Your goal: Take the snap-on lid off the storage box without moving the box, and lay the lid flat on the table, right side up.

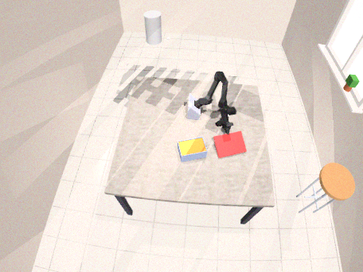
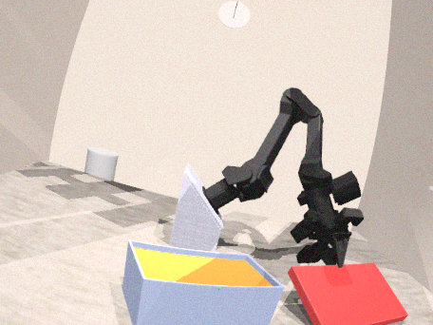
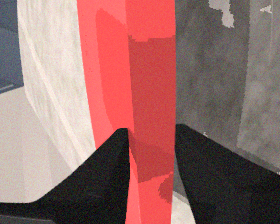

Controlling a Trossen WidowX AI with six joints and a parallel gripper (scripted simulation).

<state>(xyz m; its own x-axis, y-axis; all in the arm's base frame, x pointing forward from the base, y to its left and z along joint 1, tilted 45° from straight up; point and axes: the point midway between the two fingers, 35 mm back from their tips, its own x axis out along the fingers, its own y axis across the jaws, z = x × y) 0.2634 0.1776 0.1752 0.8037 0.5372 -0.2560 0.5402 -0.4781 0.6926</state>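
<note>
Now: gripper tip 80 mm short of the lid, 30 mm above it and 20 mm to the right of it. Round my gripper tip: storage box 300 mm to the right, 140 mm ahead, 20 mm below.
</note>
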